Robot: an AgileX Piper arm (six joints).
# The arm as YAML. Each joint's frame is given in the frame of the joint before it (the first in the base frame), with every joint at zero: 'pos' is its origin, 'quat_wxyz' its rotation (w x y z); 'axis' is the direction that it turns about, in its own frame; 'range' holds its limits. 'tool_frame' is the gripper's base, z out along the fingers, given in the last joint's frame.
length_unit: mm
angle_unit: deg
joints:
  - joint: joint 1
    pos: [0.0, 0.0, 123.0]
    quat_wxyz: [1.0, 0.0, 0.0, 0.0]
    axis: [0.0, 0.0, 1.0]
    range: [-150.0, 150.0]
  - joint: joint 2
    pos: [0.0, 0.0, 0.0]
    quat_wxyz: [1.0, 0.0, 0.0, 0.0]
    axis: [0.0, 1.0, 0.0]
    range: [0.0, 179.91]
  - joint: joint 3
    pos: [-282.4, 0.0, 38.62]
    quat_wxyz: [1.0, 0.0, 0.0, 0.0]
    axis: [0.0, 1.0, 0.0]
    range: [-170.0, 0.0]
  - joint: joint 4
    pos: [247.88, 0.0, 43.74]
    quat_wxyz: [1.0, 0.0, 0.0, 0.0]
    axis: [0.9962, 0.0, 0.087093]
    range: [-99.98, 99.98]
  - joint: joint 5
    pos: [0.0, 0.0, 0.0]
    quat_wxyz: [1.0, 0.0, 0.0, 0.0]
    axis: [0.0, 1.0, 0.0]
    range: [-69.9, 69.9]
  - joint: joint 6
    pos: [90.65, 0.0, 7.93]
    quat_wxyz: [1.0, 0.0, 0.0, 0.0]
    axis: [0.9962, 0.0, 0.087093]
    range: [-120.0, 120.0]
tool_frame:
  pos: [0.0, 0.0, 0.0]
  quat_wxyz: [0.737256, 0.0, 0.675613, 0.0]
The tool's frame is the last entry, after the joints.
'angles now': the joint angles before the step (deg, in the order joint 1, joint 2, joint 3, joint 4, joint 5, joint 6). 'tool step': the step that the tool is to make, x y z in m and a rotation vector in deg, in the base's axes. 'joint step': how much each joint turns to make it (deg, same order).
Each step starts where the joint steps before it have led.
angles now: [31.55, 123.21, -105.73, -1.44, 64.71, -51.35]
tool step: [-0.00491, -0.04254, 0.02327, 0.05, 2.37, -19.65]
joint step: [-4.07, -5.54, 3.95, -2.02, 4.29, 16.15]
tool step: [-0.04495, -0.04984, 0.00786, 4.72, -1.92, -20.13]
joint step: [-3.65, -14.21, 20.32, -0.22, -8.94, 17.45]
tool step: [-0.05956, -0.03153, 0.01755, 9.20, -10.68, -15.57]
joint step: [-0.60, -17.37, 19.20, -2.17, -14.27, 17.75]
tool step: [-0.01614, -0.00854, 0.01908, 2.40, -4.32, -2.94]
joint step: [0.00, -5.61, 2.12, -1.44, -1.12, 3.95]
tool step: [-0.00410, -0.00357, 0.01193, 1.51, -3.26, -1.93]
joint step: [-0.05, -2.26, 0.07, -1.48, -1.13, 2.84]
